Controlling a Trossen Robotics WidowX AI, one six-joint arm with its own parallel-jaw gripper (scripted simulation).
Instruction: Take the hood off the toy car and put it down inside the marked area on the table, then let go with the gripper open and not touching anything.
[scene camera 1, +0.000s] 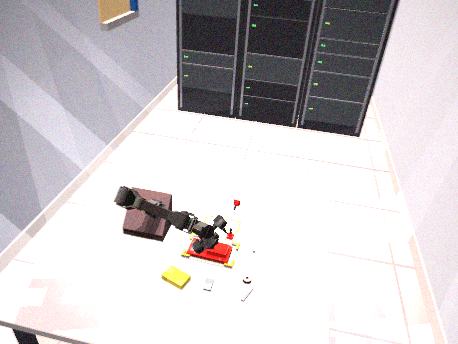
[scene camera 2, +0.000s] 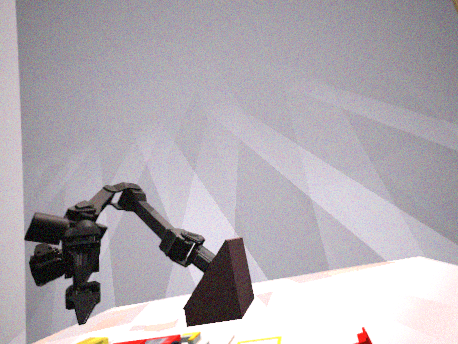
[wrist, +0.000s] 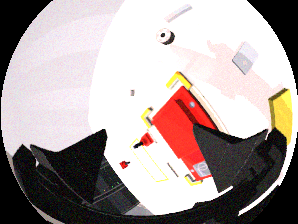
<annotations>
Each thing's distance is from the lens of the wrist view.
gripper (wrist: 150, 131): 10 cm
hood (wrist: 175, 122): 18 cm
red toy car (wrist: 202, 116): 18 cm
</annotations>
